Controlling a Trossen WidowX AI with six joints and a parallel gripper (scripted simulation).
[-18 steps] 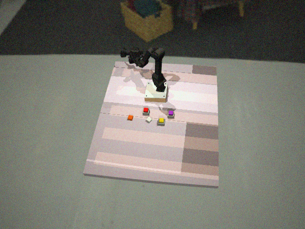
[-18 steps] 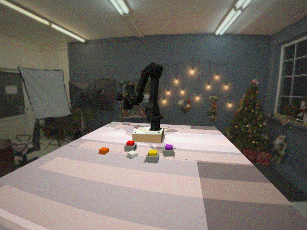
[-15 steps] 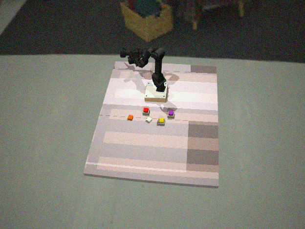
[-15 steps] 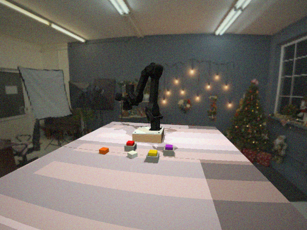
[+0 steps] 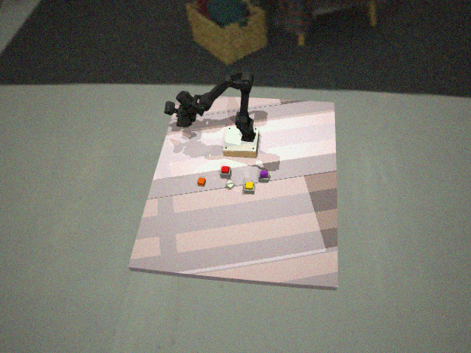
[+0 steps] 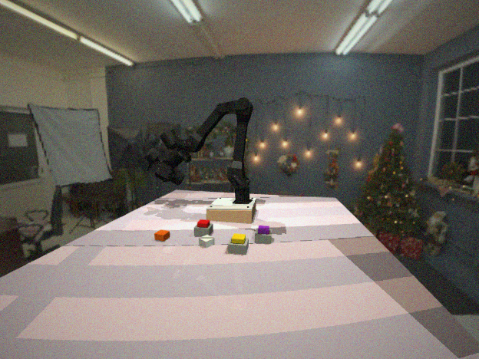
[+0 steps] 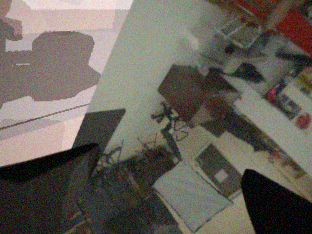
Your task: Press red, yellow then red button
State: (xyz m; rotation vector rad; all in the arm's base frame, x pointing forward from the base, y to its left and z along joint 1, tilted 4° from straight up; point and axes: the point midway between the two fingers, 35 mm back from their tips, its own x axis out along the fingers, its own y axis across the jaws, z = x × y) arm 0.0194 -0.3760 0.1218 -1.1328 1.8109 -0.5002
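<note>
My gripper tip is now 35 cm to the right of the red button, 20 cm short of it and 10 cm above it. Also, from my gripper tip: orange block: 29 cm ahead, 26 cm to the left, 12 cm below; pale grey block: 40 cm to the left, 27 cm ahead, 12 cm below; yellow button: 49 cm to the left, 27 cm ahead, 10 cm below.
</note>
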